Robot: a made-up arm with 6 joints.
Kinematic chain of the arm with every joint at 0, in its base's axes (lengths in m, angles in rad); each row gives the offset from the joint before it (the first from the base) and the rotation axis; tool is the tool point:
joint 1: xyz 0 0 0.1 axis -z
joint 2: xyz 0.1 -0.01 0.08 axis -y
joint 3: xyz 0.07 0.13 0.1 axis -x
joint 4: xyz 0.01 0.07 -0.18 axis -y
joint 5: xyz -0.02 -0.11 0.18 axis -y
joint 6: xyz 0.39 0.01 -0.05 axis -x
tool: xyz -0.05 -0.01 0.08
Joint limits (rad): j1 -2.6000..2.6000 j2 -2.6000..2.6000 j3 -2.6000..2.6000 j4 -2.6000..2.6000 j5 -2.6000..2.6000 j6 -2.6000..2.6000
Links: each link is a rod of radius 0.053 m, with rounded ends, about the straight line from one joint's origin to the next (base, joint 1, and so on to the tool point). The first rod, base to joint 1, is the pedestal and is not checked.
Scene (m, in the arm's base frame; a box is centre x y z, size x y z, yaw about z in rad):
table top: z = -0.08
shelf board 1: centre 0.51 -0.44 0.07 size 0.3 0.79 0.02 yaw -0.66
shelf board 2: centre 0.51 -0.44 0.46 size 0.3 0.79 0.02 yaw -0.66
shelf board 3: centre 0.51 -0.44 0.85 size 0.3 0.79 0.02 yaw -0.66
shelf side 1: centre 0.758 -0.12 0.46 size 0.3 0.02 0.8 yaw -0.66
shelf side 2: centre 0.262 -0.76 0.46 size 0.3 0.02 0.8 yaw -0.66
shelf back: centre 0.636 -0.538 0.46 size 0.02 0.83 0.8 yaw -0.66
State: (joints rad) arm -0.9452 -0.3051 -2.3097 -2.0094 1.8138 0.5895
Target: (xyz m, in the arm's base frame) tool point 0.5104 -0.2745 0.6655
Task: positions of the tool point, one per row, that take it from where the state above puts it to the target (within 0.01 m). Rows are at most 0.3 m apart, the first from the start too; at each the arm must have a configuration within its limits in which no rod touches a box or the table.
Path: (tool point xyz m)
1: 0.3864 0.6679 0.3862
2: 0.5204 0.4813 0.4765
3: 0.5695 0.2769 0.5512
4: 0.5418 0.0895 0.6081
5: 0.4578 -0.0555 0.6460
6: 0.3443 -0.1456 0.6655
7: 0.4312 -0.2026 0.6775
8: 0.5104 -0.2745 0.6655

